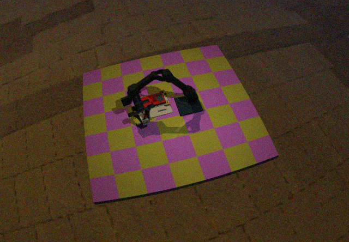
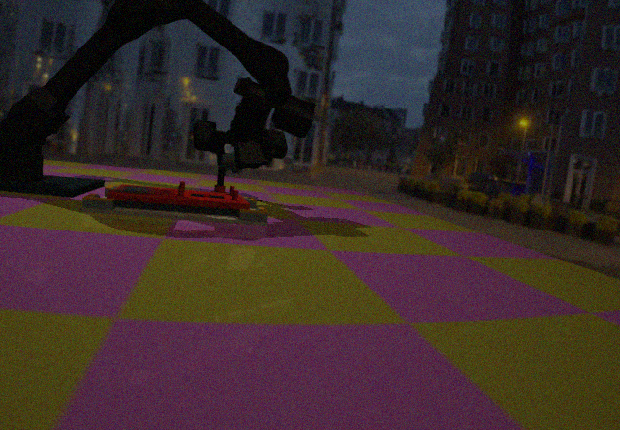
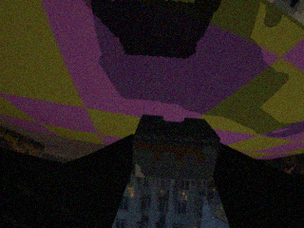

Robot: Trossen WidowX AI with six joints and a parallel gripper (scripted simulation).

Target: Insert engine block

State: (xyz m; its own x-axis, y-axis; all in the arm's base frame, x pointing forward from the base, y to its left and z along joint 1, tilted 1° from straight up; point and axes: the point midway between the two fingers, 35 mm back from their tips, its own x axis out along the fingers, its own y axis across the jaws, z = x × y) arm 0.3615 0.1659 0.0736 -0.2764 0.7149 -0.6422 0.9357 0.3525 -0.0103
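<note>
Now: the fixture plate 22 cm to the right of my gripper tip, 6 cm below it and 4 cm behind it. The rest, counted from my gripper tip: engine block right at my gripper tip.
</note>
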